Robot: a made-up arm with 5 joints.
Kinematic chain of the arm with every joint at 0, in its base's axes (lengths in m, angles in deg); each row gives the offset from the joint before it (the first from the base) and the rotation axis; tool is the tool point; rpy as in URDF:
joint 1: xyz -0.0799 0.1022 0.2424 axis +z
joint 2: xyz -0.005 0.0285 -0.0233 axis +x
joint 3: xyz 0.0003 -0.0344 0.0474 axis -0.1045 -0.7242 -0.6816
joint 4: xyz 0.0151 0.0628 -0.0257 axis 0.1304 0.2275 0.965
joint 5: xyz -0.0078 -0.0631 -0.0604 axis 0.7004 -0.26 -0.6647
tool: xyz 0.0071 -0.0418 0.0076 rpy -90 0 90
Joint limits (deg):
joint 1: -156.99..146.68
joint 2: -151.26..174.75
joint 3: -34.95..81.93
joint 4: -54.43..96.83
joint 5: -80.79..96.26
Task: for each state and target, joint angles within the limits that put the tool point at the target. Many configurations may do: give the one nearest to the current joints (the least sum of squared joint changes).
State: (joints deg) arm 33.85 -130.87 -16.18 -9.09 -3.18
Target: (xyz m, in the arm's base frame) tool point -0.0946 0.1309 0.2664
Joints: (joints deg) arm 43.59 -131.58 -34.95 3.21 -49.76
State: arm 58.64 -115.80 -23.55 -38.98 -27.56
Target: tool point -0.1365 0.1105 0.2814
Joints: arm 53.75 -116.98 -20.77 -31.55 -34.27
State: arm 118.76 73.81 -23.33 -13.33 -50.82
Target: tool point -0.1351 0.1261 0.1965
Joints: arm 93.22 80.59 -19.97 9.40 -76.48
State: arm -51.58 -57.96 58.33 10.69 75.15
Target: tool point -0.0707 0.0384 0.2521
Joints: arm -20.63 -65.92 46.69 -7.68 81.51
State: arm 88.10 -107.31 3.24 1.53 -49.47
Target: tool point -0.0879 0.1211 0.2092
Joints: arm 128.86 -70.85 -27.58 19.61 -80.79
